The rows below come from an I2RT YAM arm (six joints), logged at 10 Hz.
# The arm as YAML. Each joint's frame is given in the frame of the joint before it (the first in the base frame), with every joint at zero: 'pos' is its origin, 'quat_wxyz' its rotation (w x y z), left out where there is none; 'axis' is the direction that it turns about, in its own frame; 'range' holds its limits. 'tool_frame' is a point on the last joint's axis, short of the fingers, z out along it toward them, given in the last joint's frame.
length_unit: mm
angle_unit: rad
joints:
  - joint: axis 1
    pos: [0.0, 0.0, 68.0]
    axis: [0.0, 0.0, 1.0]
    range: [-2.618, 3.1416]
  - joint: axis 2
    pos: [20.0, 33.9, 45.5]
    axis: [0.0, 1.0, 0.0]
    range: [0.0, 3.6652]
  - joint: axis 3
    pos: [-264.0, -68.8, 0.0]
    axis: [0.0, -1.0, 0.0]
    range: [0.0, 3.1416]
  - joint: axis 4
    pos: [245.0, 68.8, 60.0]
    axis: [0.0, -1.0, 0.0]
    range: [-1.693, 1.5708]
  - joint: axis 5
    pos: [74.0, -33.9, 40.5]
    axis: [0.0, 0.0, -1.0]
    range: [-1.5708, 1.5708]
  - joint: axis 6
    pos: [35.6, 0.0, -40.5]
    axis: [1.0, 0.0, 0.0]
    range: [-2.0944, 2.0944]
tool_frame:
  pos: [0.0, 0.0, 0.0]
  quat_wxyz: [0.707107, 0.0, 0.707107, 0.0]
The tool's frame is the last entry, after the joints.
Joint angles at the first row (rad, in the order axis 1, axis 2, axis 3, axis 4, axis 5, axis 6):
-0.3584, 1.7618, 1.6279, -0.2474, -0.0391, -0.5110
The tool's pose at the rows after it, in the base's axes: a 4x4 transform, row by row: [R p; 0 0 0 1], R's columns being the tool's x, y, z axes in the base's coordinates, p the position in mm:
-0.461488 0.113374 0.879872 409.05; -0.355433 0.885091 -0.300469 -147.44; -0.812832 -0.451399 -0.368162 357.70; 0 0 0 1
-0.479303 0.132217 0.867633 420.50; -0.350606 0.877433 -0.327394 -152.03; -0.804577 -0.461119 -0.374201 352.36; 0 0 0 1
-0.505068 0.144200 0.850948 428.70; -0.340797 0.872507 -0.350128 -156.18; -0.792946 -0.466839 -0.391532 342.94; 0 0 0 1
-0.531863 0.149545 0.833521 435.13; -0.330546 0.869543 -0.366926 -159.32; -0.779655 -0.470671 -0.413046 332.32; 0 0 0 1
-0.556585 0.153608 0.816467 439.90; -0.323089 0.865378 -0.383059 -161.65; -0.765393 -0.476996 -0.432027 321.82; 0 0 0 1
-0.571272 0.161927 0.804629 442.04; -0.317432 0.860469 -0.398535 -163.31; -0.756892 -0.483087 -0.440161 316.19; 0 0 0 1
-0.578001 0.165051 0.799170 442.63; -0.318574 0.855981 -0.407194 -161.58; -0.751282 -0.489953 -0.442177 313.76; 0 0 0 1
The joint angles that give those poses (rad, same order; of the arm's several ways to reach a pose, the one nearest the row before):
-0.3473, 1.8088, 1.6798, -0.2481, -0.0170, -0.5137
-0.3458, 1.8576, 1.7233, -0.2493, 0.0139, -0.5148
-0.3462, 1.8954, 1.7432, -0.2504, 0.0406, -0.5148
-0.3462, 1.9267, 1.7527, -0.2527, 0.0624, -0.5148
-0.3458, 1.9510, 1.7531, -0.2504, 0.0837, -0.5171
-0.3462, 1.9633, 1.7515, -0.2466, 0.1020, -0.5179
-0.3412, 1.9637, 1.7435, -0.2413, 0.1165, -0.5201

